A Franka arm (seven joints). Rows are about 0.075 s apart.
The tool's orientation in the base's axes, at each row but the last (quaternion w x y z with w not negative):
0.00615, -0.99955, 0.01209, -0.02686
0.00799, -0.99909, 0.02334, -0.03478
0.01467, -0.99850, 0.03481, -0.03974
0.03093, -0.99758, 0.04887, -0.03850
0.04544, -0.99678, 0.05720, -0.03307
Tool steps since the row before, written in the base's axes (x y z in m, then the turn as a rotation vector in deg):
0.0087, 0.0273, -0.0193, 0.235, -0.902, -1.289
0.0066, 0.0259, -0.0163, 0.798, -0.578, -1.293
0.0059, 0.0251, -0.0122, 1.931, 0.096, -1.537
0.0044, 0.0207, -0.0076, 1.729, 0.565, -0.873
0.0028, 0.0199, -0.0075, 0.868, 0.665, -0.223
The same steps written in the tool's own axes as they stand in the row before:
0.0070, -0.0272, 0.0201, 0.188, 0.913, 1.289
0.0042, -0.0259, 0.0171, 0.733, 0.563, 1.337
0.0031, -0.0250, 0.0133, 1.793, -0.178, 1.689
0.0017, -0.0205, 0.0091, 1.595, -0.669, 1.040
0.0000, -0.0193, 0.0094, 0.769, -0.733, 0.341

